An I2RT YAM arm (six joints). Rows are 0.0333 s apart.
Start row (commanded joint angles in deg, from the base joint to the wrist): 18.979 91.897 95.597 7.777 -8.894 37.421
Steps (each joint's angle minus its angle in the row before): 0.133 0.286 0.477 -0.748 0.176 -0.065; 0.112 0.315 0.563 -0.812 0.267 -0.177; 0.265 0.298 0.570 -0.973 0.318 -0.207; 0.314 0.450 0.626 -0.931 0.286 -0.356; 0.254 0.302 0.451 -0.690 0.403 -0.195; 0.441 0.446 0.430 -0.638 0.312 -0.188; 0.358 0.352 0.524 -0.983 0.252 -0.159; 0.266 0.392 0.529 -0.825 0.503 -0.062; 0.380 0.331 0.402 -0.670 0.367 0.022
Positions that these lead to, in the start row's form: 19.112 92.183 96.074 7.029 -8.718 37.356; 19.224 92.498 96.637 6.217 -8.451 37.179; 19.489 92.796 97.207 5.244 -8.133 36.972; 19.803 93.246 97.833 4.313 -7.847 36.616; 20.057 93.548 98.284 3.623 -7.444 36.421; 20.498 93.994 98.714 2.985 -7.132 36.233; 20.856 94.346 99.238 2.002 -6.880 36.074; 21.122 94.738 99.767 1.177 -6.377 36.012; 21.502 95.069 100.169 0.507 -6.010 36.034
